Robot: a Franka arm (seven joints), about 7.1 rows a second.
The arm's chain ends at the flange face. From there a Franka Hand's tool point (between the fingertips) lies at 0.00 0.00 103.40 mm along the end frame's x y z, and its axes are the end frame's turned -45 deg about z.
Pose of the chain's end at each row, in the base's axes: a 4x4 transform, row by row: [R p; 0 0 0 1], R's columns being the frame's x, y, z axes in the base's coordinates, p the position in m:
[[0.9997, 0.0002, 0.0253, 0.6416], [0.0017, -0.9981, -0.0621, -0.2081], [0.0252, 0.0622, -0.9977, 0.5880], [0, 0, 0, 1]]
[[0.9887, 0.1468, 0.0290, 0.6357], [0.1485, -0.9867, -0.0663, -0.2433], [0.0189, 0.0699, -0.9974, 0.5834], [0, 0, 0, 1]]
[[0.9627, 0.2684, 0.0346, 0.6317], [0.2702, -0.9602, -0.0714, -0.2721], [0.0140, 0.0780, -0.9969, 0.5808], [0, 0, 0, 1]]
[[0.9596, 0.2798, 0.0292, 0.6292], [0.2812, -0.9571, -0.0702, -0.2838], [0.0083, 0.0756, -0.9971, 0.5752], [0, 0, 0, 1]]
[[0.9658, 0.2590, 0.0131, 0.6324], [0.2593, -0.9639, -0.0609, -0.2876], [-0.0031, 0.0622, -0.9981, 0.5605], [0, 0, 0, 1]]
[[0.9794, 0.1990, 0.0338, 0.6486], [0.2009, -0.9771, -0.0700, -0.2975], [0.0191, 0.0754, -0.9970, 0.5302], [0, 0, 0, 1]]
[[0.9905, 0.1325, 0.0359, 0.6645], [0.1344, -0.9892, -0.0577, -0.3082], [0.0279, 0.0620, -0.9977, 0.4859], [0, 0, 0, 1]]
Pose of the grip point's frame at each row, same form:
[[0.7068, 0.7070, 0.0253, 0.6442], [0.7070, -0.7046, -0.0621, -0.2145], [-0.0262, 0.0618, -0.9977, 0.4848], [0, 0, 0, 1]]
[[0.5953, 0.8029, 0.0290, 0.6387], [0.8027, -0.5927, -0.0663, -0.2502], [-0.0361, 0.0628, -0.9974, 0.4803], [0, 0, 0, 1]]
[[0.4909, 0.8705, 0.0346, 0.6353], [0.8700, -0.4879, -0.0714, -0.2795], [-0.0453, 0.0651, -0.9969, 0.4777], [0, 0, 0, 1]]
[[0.4807, 0.8764, 0.0292, 0.6322], [0.8756, -0.4779, -0.0702, -0.2911], [-0.0476, 0.0593, -0.9971, 0.4721], [0, 0, 0, 1]]
[[0.4998, 0.8661, 0.0131, 0.6338], [0.8649, -0.4982, -0.0609, -0.2939], [-0.0462, 0.0418, -0.9981, 0.4573], [0, 0, 0, 1]]
[[0.5518, 0.8333, 0.0338, 0.6521], [0.8330, -0.5489, -0.0700, -0.3047], [-0.0398, 0.0668, -0.9970, 0.4271], [0, 0, 0, 1]]
[[0.6067, 0.7941, 0.0359, 0.6682], [0.7945, -0.6044, -0.0577, -0.3142], [-0.0241, 0.0636, -0.9977, 0.3827], [0, 0, 0, 1]]

